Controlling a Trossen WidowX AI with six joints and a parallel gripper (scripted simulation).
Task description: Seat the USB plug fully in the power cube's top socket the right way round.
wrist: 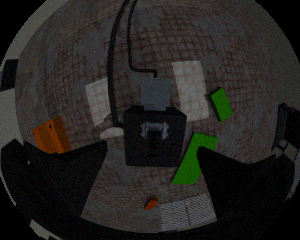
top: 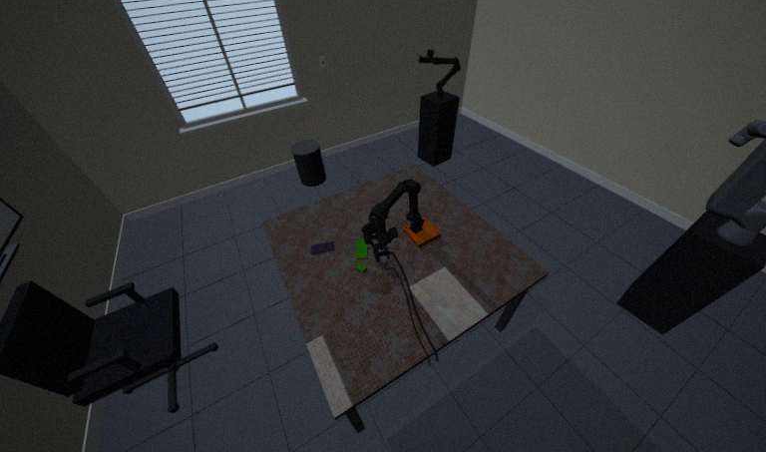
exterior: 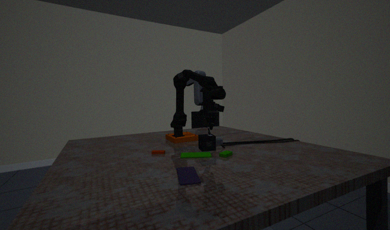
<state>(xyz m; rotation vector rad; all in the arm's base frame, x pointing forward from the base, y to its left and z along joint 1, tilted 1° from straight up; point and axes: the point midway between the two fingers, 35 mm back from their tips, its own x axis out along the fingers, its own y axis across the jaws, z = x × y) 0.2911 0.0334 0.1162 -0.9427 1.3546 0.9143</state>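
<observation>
Right now my gripper tip is 2 cm above the USB plug. Also, from my gripper tip: small green block: 15 cm ahead, 10 cm below, 1 cm to the right; long green block: 13 cm to the right, 11 cm below, 6 cm ahead; small orange block: 26 cm to the right, 11 cm below, 8 cm behind.
</observation>
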